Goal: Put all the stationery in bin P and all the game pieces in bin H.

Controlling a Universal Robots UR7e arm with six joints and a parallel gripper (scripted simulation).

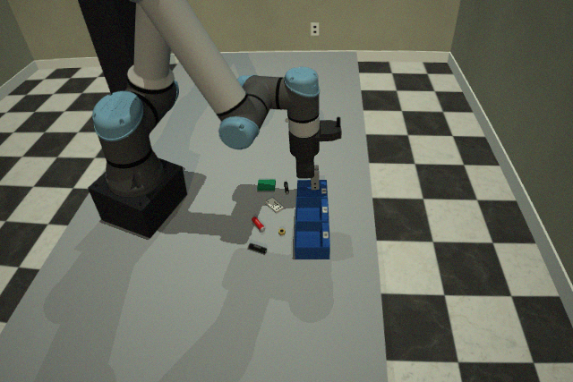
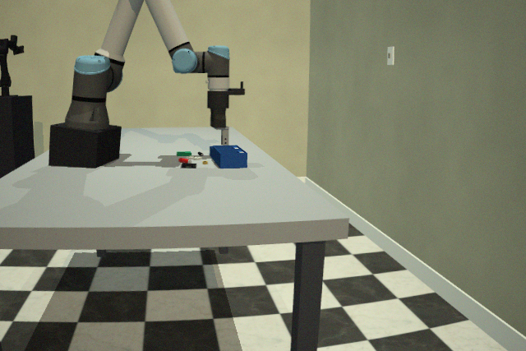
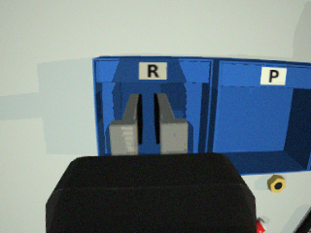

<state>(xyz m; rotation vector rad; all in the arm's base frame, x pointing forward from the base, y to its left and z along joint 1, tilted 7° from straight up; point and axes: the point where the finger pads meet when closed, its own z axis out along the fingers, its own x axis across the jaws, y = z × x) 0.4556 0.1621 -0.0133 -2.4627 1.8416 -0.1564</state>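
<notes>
Now: hand 10 cm past the white domino, 6 cm to the left of it and 5 cm above it. From my hand the other things lie so: black cylinder (9 cm behind, 5 cm below, 2 cm to the left); then blue bin row (9 cm to the right, 4 cm below, 1 cm ahead); then green block (15 cm behind, 5 cm below, 1 cm to the left).
</notes>
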